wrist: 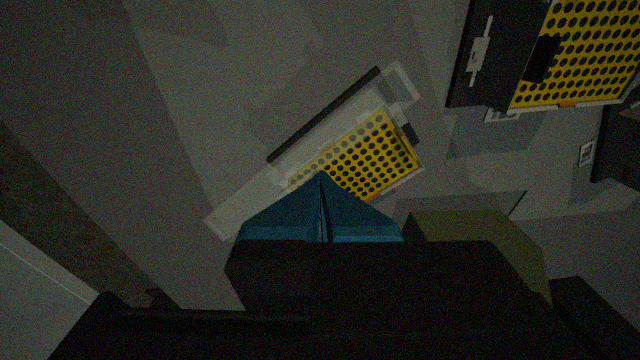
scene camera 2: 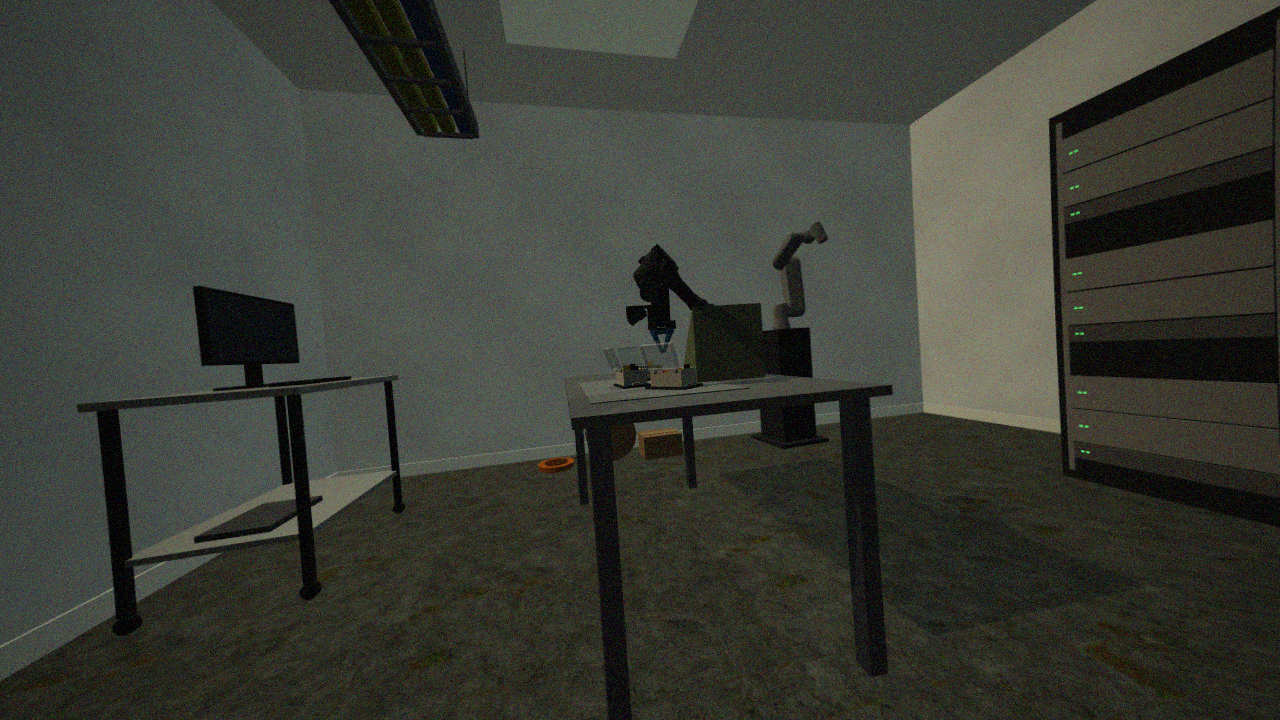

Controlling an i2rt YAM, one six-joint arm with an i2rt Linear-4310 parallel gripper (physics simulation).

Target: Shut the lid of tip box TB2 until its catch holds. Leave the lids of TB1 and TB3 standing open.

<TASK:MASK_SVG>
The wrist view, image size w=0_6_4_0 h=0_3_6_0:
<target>my gripper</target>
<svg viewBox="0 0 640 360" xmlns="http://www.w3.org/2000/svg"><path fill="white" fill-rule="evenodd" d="M593 358L540 293L529 289L493 242L486 240L405 242L396 221L337 185L326 171L321 170L295 191L276 201L241 225L224 272L246 311L130 307L112 292L108 291L96 297L47 360L593 360ZM320 219L322 242L318 242Z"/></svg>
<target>yellow rack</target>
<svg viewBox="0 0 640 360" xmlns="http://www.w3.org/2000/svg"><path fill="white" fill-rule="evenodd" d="M391 120L322 169L327 172L337 185L362 201L419 167L416 162L418 160L405 137L395 128Z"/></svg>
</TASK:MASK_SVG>
